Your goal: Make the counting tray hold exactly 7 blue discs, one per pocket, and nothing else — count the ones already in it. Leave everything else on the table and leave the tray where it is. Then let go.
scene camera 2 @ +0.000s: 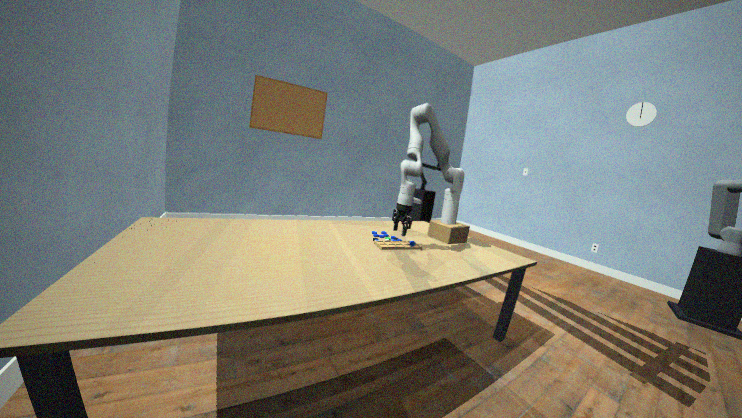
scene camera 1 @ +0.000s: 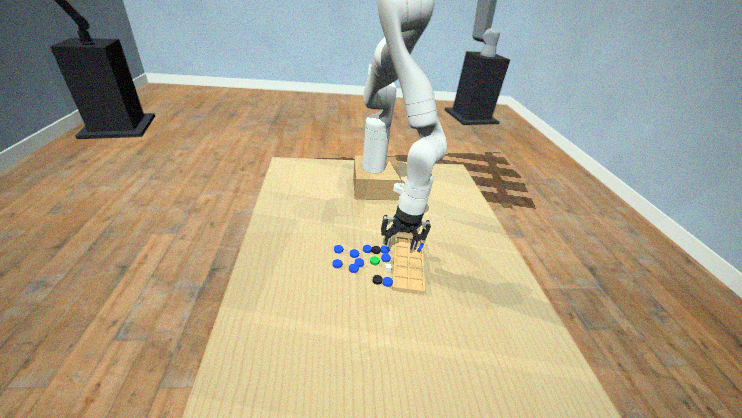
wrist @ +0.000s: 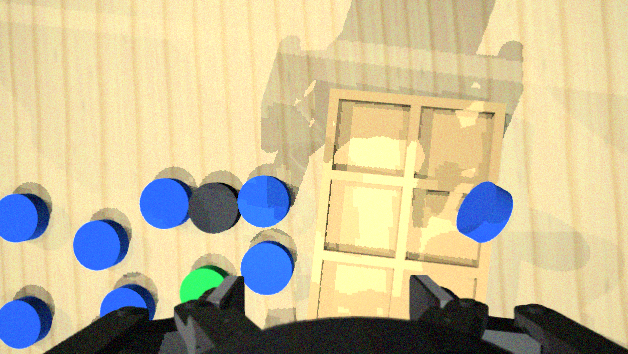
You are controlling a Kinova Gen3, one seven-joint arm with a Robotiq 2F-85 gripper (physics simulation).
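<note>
The wooden counting tray (scene camera 1: 408,289) (scene camera 2: 399,247) (wrist: 375,97) has two columns of pockets; those I see clearly hold no disc. A blue disc (scene camera 1: 420,247) (scene camera 2: 411,243) (wrist: 485,212) is tilted over the tray's right rim, beside the second pocket down in the wrist view; what it rests on is unclear. Several blue discs lie left of the tray, among them one (scene camera 1: 385,257) (wrist: 267,268) close beside it and one (scene camera 1: 387,281) by its front left corner. My gripper (scene camera 1: 401,245) (scene camera 2: 400,231) (wrist: 326,298) is open and empty above the tray's left side, left of the tilted disc.
A green disc (scene camera 1: 374,260) (wrist: 202,284), a black disc (scene camera 1: 376,249) (wrist: 214,207) between two blue ones, another black disc (scene camera 1: 377,279) and a small white cube (scene camera 1: 388,267) lie left of the tray. The arm's wooden base block (scene camera 1: 376,187) (scene camera 2: 448,232) stands behind.
</note>
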